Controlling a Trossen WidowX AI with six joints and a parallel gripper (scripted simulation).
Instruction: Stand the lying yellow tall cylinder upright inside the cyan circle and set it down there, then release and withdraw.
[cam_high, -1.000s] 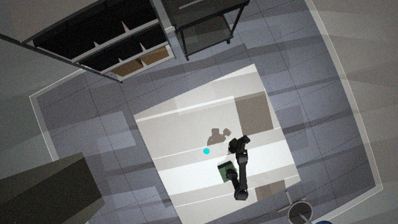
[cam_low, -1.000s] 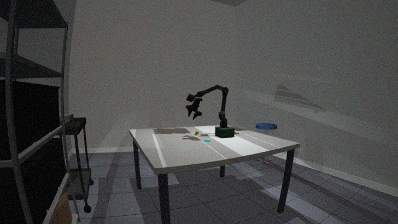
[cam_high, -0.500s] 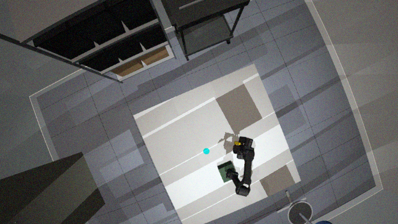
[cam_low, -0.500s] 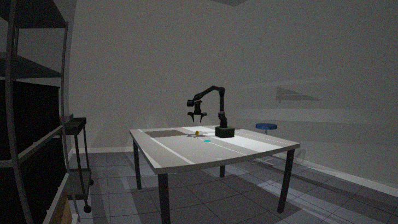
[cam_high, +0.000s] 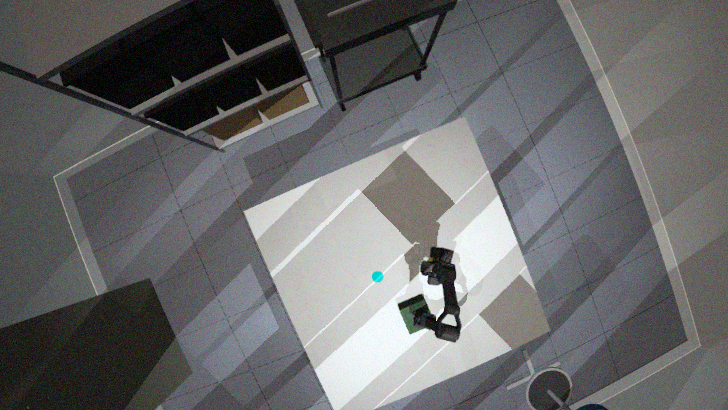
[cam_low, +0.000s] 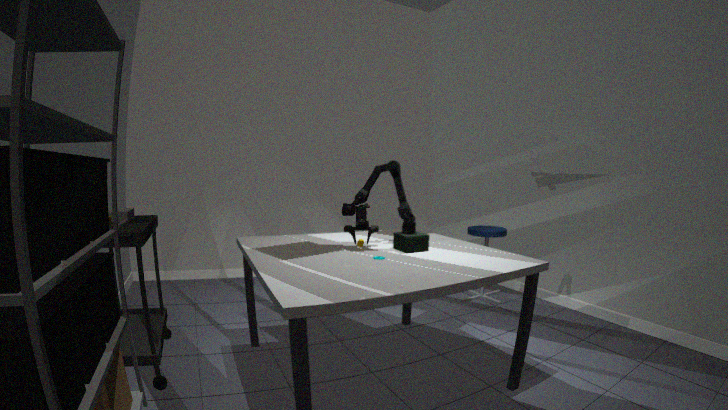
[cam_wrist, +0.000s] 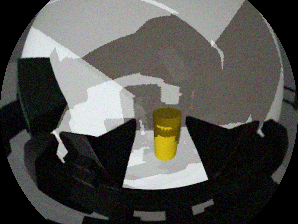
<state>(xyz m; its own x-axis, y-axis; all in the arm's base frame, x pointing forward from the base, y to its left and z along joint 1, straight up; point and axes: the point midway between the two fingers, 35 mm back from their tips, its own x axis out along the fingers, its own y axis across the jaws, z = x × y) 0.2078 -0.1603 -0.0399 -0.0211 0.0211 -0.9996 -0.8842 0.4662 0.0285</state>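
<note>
Now: the cyan circle 40 mm ahead of my gripper tip, 290 mm to the left of it and 10 mm below it. Also, from my gripper tip: yellow tall cylinder: 20 mm to the right.
</note>
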